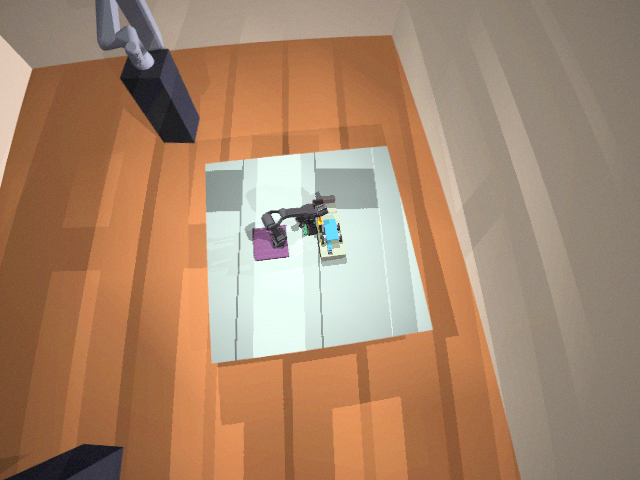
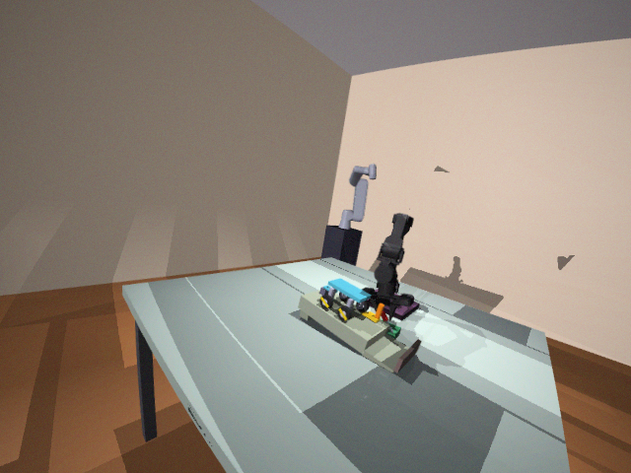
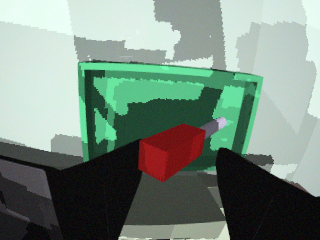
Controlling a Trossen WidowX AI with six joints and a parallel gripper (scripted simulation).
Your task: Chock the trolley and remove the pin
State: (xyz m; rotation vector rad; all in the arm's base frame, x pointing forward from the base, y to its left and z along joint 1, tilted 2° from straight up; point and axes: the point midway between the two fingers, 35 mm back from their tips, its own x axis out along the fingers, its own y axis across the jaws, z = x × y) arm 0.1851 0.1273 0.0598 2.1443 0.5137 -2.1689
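Now: the stop pin 1 cm to the left of my gripper tip, 1 cm below it and 1 cm behind it. Also, from my gripper tip: green tray (5 cm below); then ramp (13 cm ahead, 8 cm to the right); then yellow chock (7 cm ahead, 4 cm above, 1 cm to the right).
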